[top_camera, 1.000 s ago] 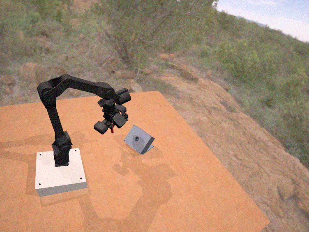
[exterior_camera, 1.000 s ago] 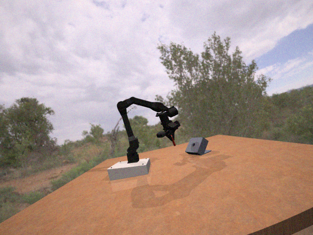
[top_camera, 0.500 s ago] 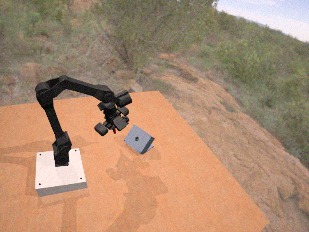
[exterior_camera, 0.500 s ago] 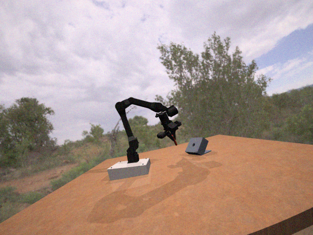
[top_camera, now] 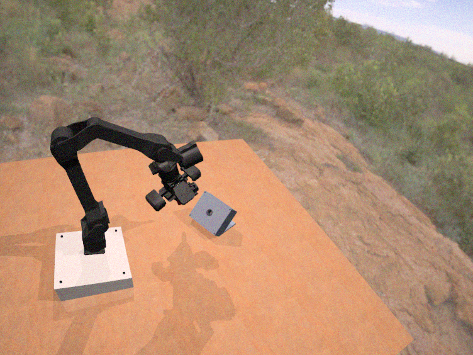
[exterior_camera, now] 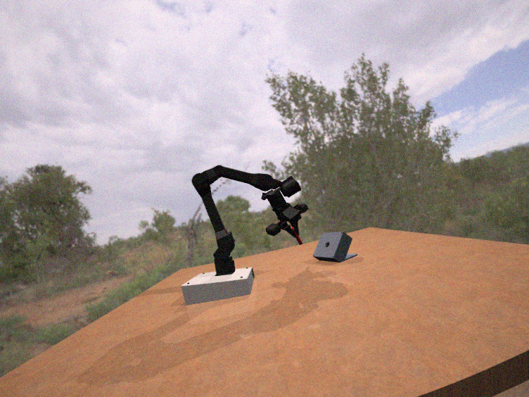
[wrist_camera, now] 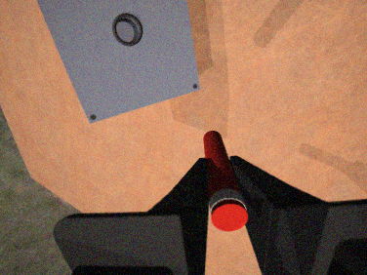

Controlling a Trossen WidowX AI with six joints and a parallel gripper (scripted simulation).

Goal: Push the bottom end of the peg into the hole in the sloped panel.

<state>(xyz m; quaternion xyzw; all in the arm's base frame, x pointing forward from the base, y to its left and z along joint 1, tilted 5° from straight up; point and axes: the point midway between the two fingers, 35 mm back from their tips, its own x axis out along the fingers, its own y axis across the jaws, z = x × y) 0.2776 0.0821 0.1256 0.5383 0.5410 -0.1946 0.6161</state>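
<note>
Now: the grey sloped panel 13 cm ahead of my gripper tip, 2 cm to the right of it and 7 cm below it. From my gripper tip the other things lie so: round red peg (1 cm behind, 2 cm above).
</note>
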